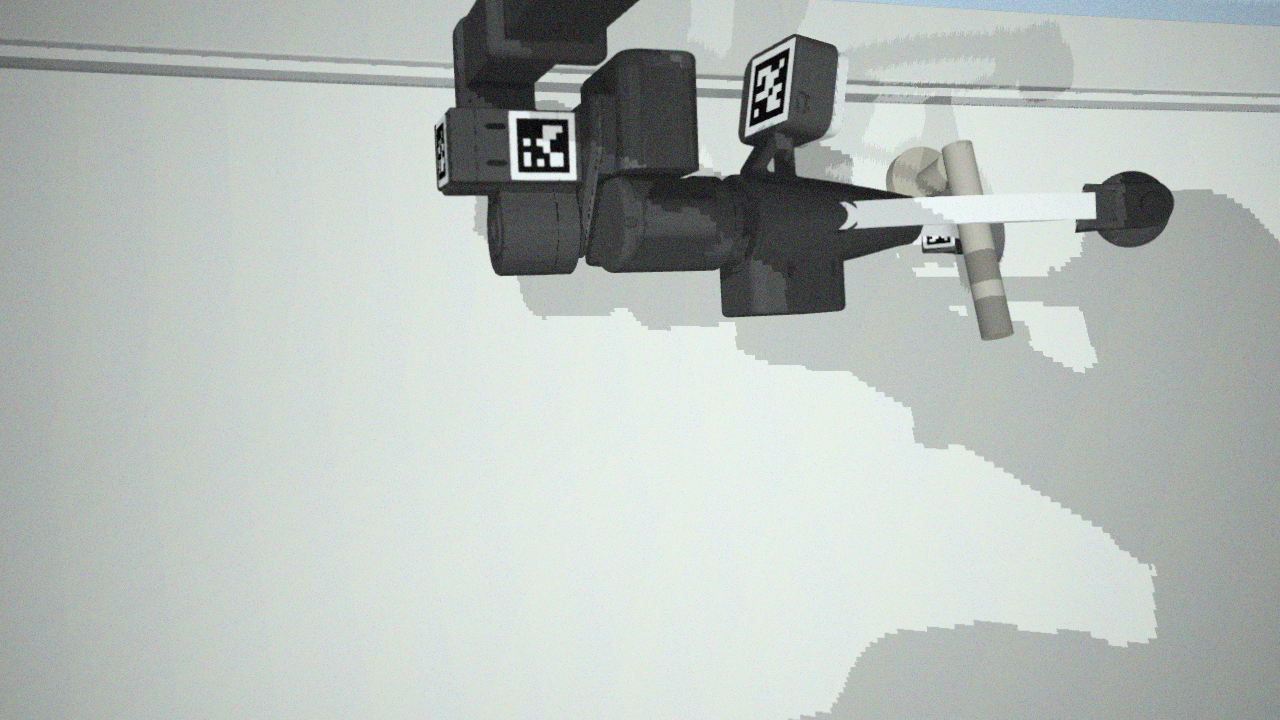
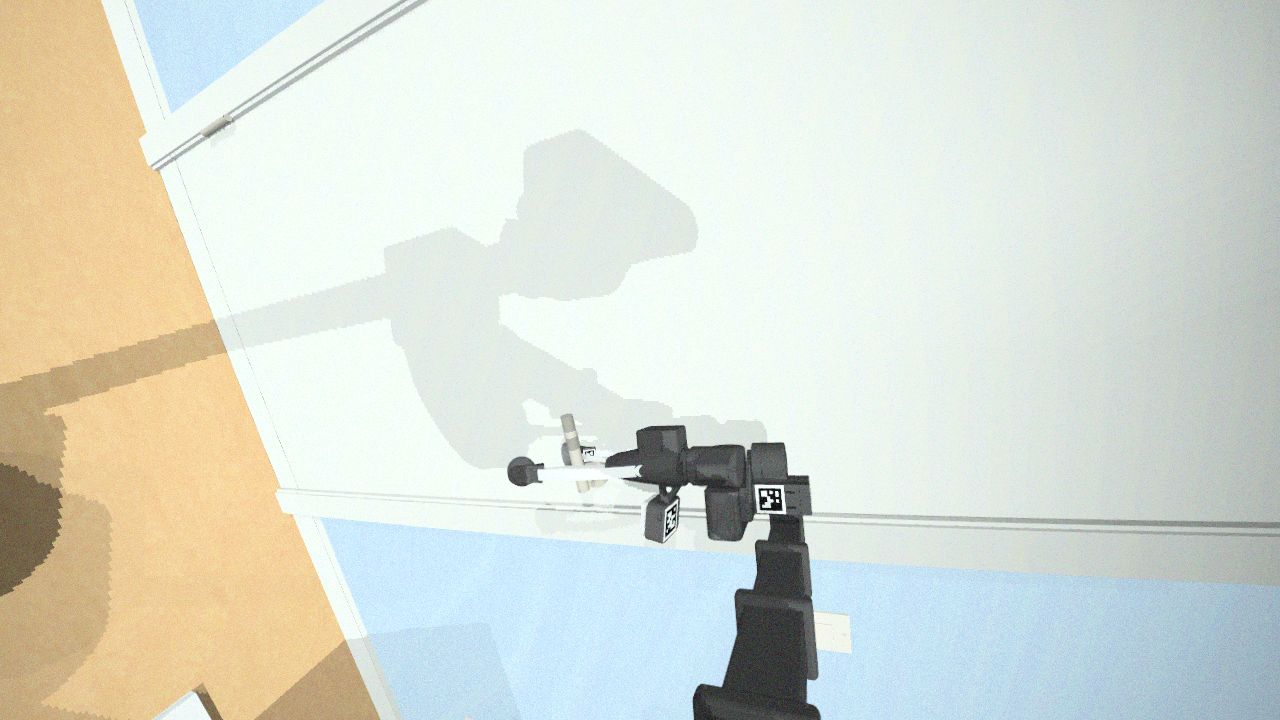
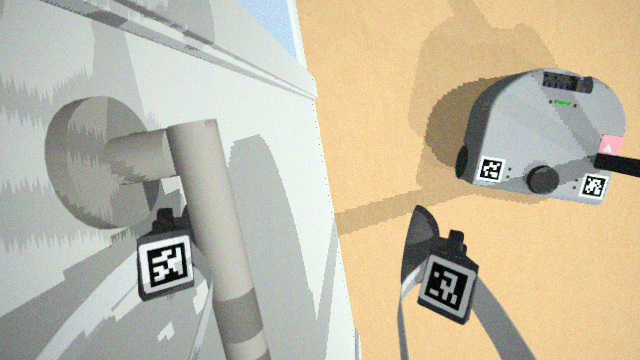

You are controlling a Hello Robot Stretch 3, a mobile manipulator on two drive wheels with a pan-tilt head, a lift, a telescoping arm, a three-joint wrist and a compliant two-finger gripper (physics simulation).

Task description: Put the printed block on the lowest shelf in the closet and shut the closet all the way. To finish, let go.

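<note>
A white door has a beige-grey bar handle on a round base. I cannot tell from these frames whether this is the closet's door, or whether it is fully shut. My gripper is open around the handle's bar: one finger is behind it, on the door side, and the other stands well off on the outer side. The fingers do not clamp the bar. The printed block and the lowest shelf do not show.
My base stands on the tan floor. A blue wall with a pale switch plate lies beside the door's white trim. A small hinge shows on the opposite trim. A white-topped object shows at the bottom left.
</note>
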